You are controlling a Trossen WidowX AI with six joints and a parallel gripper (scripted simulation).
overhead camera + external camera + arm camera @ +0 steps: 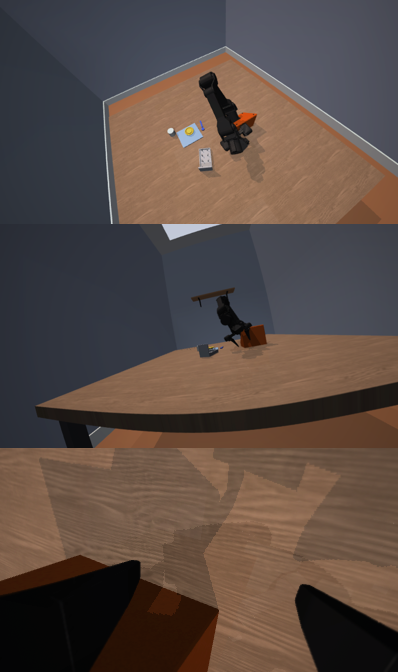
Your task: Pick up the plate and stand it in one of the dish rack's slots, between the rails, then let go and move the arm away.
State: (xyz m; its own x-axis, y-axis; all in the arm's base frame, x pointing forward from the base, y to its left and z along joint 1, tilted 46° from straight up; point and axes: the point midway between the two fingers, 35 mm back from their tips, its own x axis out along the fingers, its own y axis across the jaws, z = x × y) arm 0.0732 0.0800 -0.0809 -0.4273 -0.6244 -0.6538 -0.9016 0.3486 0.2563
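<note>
Now: the yellow plate 220 mm ahead of my gripper tip, 250 mm to the right of it and 20 mm below it. From my gripper tip the other things lie so: blue spoon 120 mm ahead, 240 mm to the right, 30 mm below; then grey dish rack 230 mm ahead, 30 mm to the right, 10 mm below; then light blue mat 230 mm ahead, 240 mm to the right, 30 mm below.
</note>
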